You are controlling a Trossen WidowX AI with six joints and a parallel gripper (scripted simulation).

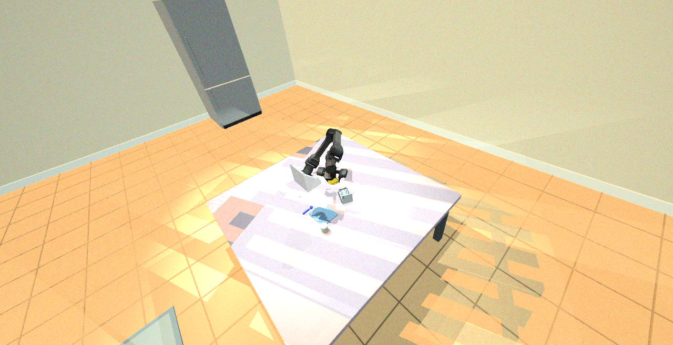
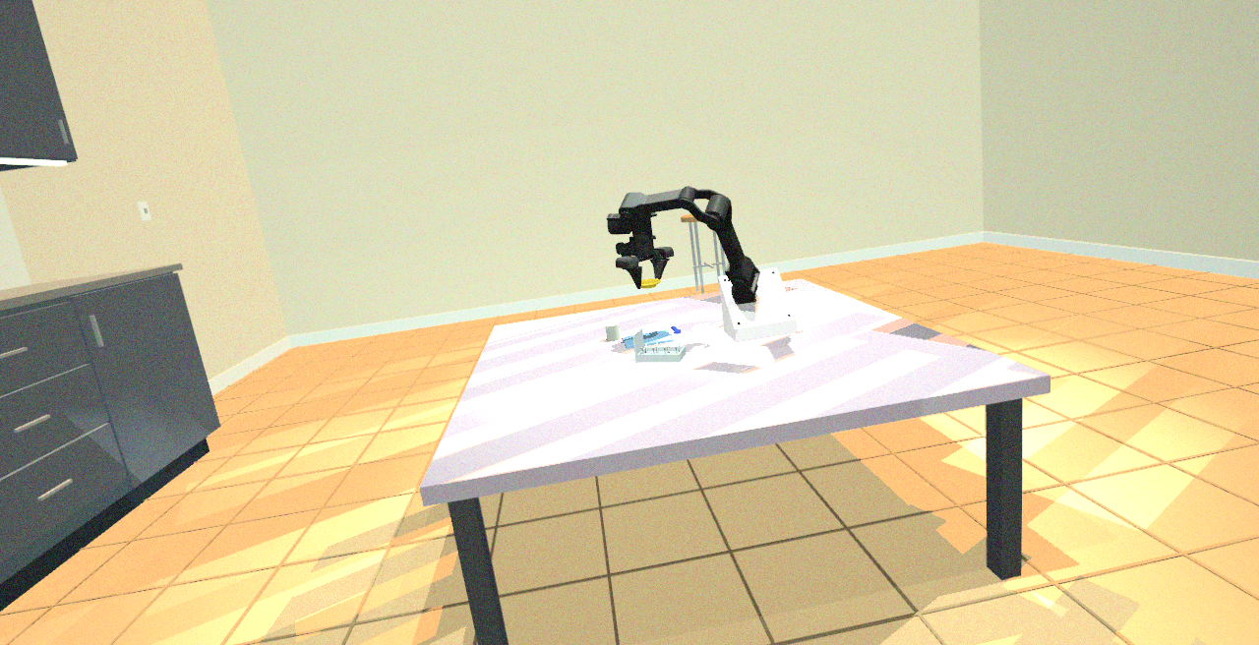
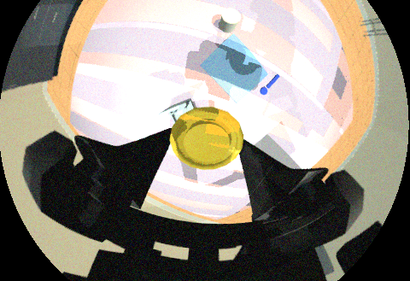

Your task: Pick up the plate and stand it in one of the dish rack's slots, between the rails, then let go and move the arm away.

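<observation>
The dish rack lies 17 cm below my gripper tip and 8 cm to the left of it. From my gripper tip the other things lie so: yellow plate: 1 cm above; pale cup: 20 cm to the right, 17 cm below, 12 cm ahead; light blue mat: 20 cm below, 13 cm to the right, 1 cm ahead.
</observation>
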